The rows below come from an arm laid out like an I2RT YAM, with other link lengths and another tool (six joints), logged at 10 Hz.
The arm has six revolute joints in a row. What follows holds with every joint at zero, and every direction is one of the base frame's.
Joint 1 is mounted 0.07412 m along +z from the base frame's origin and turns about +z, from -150 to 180 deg.
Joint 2 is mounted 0.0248 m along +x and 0.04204 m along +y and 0.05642 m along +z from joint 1 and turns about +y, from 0 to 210 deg.
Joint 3 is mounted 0.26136 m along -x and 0.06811 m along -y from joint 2 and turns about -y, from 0 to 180 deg.
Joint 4 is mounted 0.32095 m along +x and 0.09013 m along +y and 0.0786 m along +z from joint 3 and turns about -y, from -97 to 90 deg.
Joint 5 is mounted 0.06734 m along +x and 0.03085 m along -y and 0.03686 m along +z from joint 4 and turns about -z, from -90 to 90 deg.
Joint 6 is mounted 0.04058 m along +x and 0.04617 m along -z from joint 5 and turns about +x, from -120 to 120 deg.
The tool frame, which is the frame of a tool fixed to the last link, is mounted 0.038 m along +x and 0.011 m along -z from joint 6; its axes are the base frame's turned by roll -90.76, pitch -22.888 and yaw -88.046 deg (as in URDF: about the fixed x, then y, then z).
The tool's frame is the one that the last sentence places.
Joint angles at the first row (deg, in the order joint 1, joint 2, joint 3, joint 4, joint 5, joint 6):
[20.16 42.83 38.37 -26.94 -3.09 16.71]
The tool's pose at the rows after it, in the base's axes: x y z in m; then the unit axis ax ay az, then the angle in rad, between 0 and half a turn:
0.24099 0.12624 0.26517 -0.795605 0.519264 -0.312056 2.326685
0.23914 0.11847 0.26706 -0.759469 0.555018 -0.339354 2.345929
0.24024 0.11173 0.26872 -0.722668 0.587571 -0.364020 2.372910
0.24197 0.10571 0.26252 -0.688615 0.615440 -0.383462 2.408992
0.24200 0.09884 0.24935 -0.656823 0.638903 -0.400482 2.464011
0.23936 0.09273 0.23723 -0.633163 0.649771 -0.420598 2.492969
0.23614 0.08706 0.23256 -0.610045 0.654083 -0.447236 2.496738
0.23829 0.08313 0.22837 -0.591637 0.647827 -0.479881 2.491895
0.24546 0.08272 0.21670 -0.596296 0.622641 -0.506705 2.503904
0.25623 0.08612 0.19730 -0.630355 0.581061 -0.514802 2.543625
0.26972 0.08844 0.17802 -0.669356 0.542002 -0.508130 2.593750
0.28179 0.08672 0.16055 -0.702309 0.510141 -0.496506 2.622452
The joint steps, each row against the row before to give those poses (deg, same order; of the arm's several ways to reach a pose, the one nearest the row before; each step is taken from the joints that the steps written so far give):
[0.00 -1.25 -1.16 -0.04 4.17 3.02]
[0.00 -1.70 -0.72 0.00 5.25 3.06]
[0.00 -0.39 -0.09 0.09 5.26 2.84]
[0.00 0.00 -1.07 0.63 4.94 2.55]
[0.00 -0.09 -2.01 0.41 5.14 2.21]
[0.00 -1.51 -2.88 1.47 3.83 0.88]
[0.00 -2.41 -2.52 2.10 3.32 -0.03]
[-0.17 -1.24 -2.47 4.67 2.75 -1.85]
[-0.22 1.03 -2.73 6.76 0.96 -4.70]
[-0.29 4.19 -1.88 6.56 -1.57 -6.56]
[-0.98 6.34 -0.11 5.00 -2.89 -5.92]
[-1.90 5.42 0.00 4.18 -4.13 -4.88]

